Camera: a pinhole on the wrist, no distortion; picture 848 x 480 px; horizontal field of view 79.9 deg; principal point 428.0 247.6 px. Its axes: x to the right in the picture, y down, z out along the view. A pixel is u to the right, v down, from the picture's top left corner.
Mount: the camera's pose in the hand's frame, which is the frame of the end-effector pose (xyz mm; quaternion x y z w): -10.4 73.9 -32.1 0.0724 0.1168 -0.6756 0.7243
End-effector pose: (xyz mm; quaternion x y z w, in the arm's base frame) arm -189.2 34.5 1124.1 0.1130 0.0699 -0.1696 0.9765
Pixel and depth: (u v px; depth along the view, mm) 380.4 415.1 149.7
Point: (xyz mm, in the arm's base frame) -114.6 39.1 1234.9
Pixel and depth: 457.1 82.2 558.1
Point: -320.4 -149.6 1615.3
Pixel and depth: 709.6 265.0 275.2
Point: -194.8 -153.9 1275.3
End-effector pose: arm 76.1 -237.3 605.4 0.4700 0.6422 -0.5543 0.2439
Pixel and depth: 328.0 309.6 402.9
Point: 13.1 -571.3 430.0
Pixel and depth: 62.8 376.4 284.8
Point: 161.3 -501.1 371.5
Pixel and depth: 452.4 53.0 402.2
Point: 6.4 -615.5 652.2
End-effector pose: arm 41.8 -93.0 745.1 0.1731 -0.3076 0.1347 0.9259
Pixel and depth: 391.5 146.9 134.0
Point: -48.9 -96.1 814.5
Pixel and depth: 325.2 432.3 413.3
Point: -50.2 -170.8 1145.3
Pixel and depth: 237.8 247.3 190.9
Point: -81.4 -78.2 894.6
